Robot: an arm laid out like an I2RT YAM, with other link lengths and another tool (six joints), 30 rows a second.
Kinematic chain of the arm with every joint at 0, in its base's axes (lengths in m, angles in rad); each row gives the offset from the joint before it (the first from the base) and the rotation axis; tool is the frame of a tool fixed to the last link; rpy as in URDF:
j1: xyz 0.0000 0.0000 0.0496 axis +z
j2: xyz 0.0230 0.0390 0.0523 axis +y
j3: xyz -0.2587 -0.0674 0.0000 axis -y
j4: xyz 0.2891 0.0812 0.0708 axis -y
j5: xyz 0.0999 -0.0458 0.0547 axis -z
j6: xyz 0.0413 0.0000 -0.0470 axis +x
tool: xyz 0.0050 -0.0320 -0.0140 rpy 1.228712 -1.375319 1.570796
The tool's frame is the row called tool.
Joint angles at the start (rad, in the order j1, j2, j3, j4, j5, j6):
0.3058 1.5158 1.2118 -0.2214 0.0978 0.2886
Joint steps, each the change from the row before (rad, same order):
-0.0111 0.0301 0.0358 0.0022 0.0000 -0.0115
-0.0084 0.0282 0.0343 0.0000 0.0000 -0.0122
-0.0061 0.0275 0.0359 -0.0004 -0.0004 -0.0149
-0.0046 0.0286 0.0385 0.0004 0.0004 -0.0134
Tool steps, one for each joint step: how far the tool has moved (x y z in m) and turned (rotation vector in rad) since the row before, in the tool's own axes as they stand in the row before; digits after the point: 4 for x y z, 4 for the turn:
0.0074 0.0015 0.0070 -0.0089 0.0094 -0.0022
0.0067 0.0008 0.0064 -0.0069 0.0084 -0.0050
0.0072 0.0001 0.0057 -0.0044 0.0112 -0.0079
0.0078 -0.0005 0.0057 -0.0040 0.0131 -0.0062

